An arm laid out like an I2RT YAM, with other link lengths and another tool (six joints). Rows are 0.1 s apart.
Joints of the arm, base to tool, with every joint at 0 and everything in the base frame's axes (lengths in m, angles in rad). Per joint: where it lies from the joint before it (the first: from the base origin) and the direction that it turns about. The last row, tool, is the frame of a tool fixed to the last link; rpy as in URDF.
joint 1: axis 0 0 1 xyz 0.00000 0.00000 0.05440
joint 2: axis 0 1 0 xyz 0.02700 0.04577 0.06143
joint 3: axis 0 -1 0 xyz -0.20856 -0.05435 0.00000
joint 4: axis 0 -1 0 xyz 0.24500 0.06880 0.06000
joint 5: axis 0 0 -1 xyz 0.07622 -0.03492 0.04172
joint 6: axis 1 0 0 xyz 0.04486 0.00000 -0.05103
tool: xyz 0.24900 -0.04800 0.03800 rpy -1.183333 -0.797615 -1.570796
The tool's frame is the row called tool.
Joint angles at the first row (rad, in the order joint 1, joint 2, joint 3, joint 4, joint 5, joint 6):
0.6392 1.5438 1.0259 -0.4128 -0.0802 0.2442
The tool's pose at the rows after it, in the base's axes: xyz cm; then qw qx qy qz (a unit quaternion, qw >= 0):
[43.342, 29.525, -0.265, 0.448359, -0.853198, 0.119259, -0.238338]
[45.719, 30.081, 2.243, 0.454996, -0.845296, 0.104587, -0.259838]
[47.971, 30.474, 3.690, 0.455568, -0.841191, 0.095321, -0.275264]
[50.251, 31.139, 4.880, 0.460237, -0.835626, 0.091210, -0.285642]
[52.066, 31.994, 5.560, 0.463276, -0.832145, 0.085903, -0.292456]
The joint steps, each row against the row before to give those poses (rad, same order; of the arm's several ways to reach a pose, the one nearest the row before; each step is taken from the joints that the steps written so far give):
-0.0360 0.0049 0.0688 0.0002 -0.0108 -0.0316
-0.0158 0.0337 0.0803 -0.0004 0.0041 -0.0343
-0.0147 0.0592 0.0854 0.0004 0.0057 -0.0273
-0.0150 0.0739 0.0986 0.0000 -0.0056 -0.0142
-0.0054 0.0727 0.0896 0.0003 -0.0022 -0.0111

